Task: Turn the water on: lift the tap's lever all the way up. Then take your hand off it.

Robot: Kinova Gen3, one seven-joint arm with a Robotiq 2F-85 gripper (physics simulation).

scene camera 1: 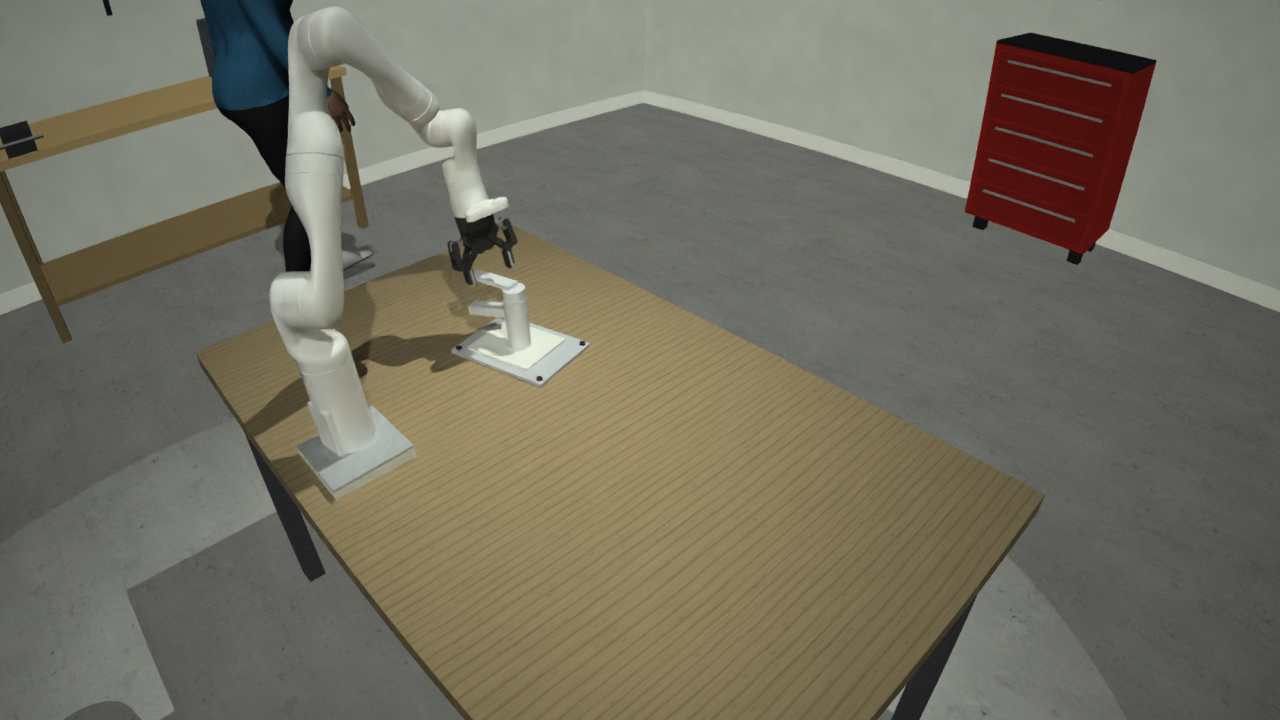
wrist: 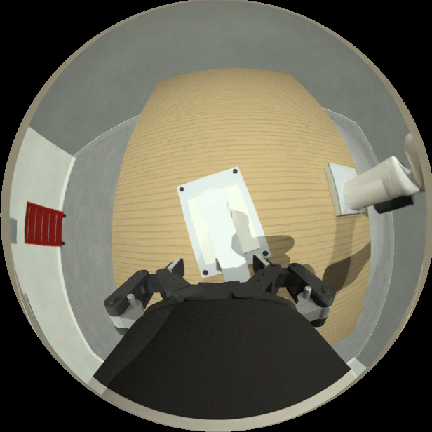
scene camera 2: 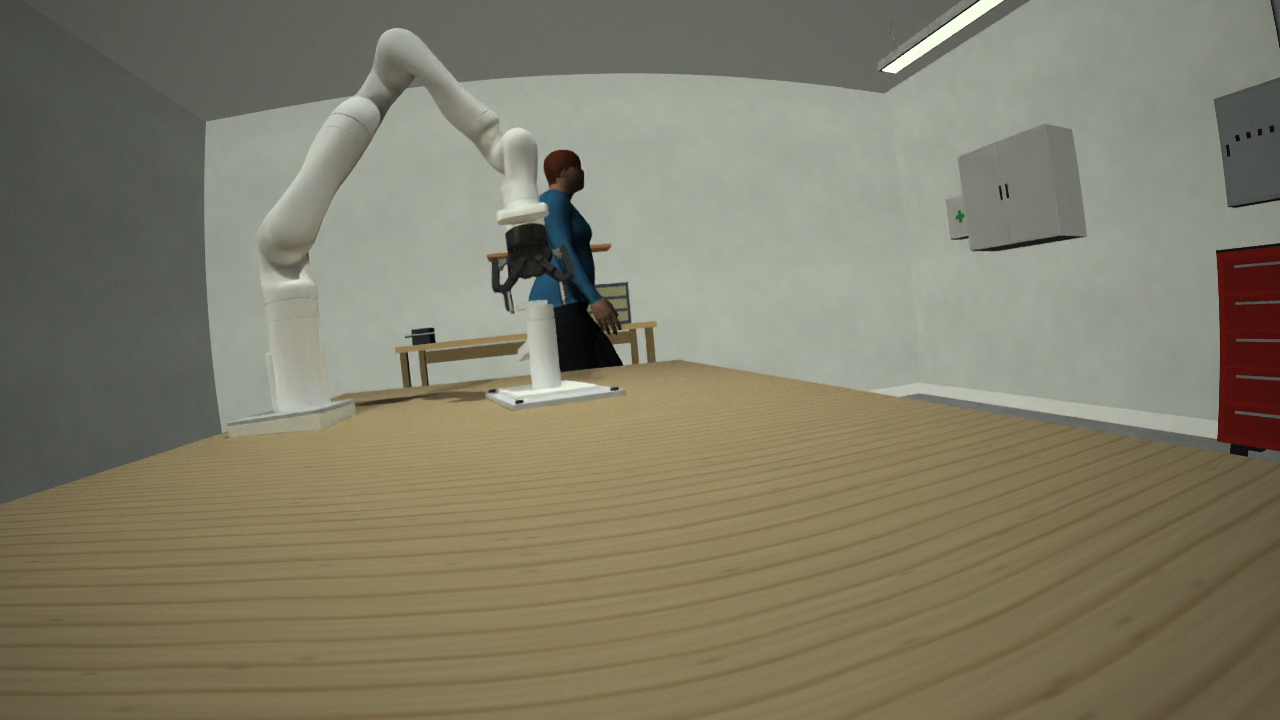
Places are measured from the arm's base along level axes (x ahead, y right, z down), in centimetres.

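Pixels of known places: gripper, between the fingertips: (scene camera 1: 492,276); arm's base, origin of its link: (scene camera 1: 351,436) (scene camera 2: 304,407).
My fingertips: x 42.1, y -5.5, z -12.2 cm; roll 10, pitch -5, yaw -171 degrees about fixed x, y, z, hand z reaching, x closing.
For each thing: its top centre in the pictures, then the offset to it from my fingertips. "spot": a spot on its surface instead. Level surfaces: height alone.
- white tap, a spot on its surface: (scene camera 2: 544,351) (scene camera 1: 524,323) spot: dy +9.8, dx -1.2, dz +7.3 cm
- spout, centre of its top: (scene camera 1: 490,300) dy +0.4, dx -1.7, dz +4.7 cm
- wooden table, height of its surface: dz +14.6 cm
The white tap (scene camera 1: 516,324) (scene camera 2: 544,351) stands upright on its plate (scene camera 1: 572,347) (wrist: 207,184). Its lever (scene camera 1: 497,281) (wrist: 224,240) is a flat white bar on top of the column, above the spout (scene camera 1: 486,308). In scene camera 1 the lever looks nearly level or slightly raised at its free end; its exact angle is hard to tell. My gripper (scene camera 1: 490,270) (scene camera 2: 537,303) (wrist: 218,264) is open and points down at the lever's free end. In the wrist view that end runs between the spread fingers. Whether a fingertip touches it cannot be told.
The wooden table (scene camera 1: 716,465) (scene camera 2: 626,537) (wrist: 230,115) carries the tap and the arm's base plate (scene camera 1: 393,440) (wrist: 334,192). A person in blue (scene camera 1: 250,62) (scene camera 2: 581,237) stands behind the table near a workbench (scene camera 1: 134,105). A red drawer cabinet (scene camera 1: 1047,143) (wrist: 45,225) stands by the wall.
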